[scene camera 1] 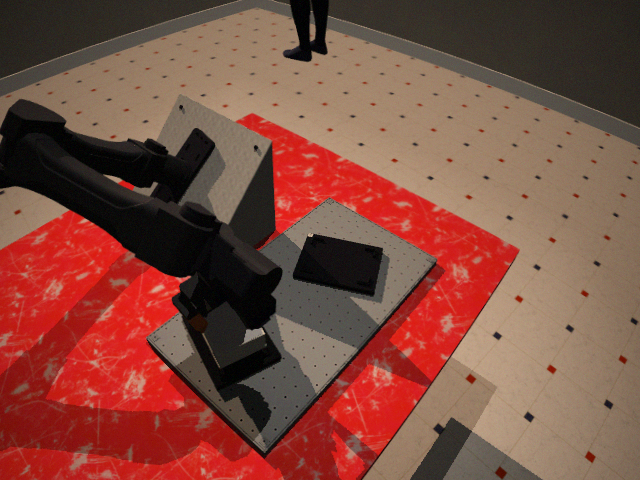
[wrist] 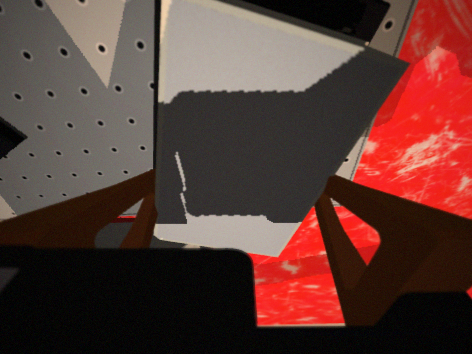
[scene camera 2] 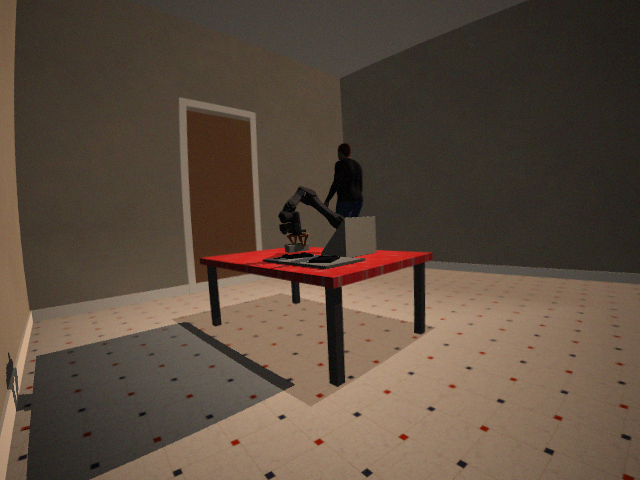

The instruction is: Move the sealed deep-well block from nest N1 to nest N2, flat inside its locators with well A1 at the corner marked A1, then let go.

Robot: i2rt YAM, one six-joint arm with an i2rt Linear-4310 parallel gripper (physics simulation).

Labels:
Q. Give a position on a block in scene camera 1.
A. At 228,339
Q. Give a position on a black nest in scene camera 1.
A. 223,377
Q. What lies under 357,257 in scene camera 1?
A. A black nest.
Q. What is my gripper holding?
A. A block.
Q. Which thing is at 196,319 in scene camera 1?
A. My gripper.

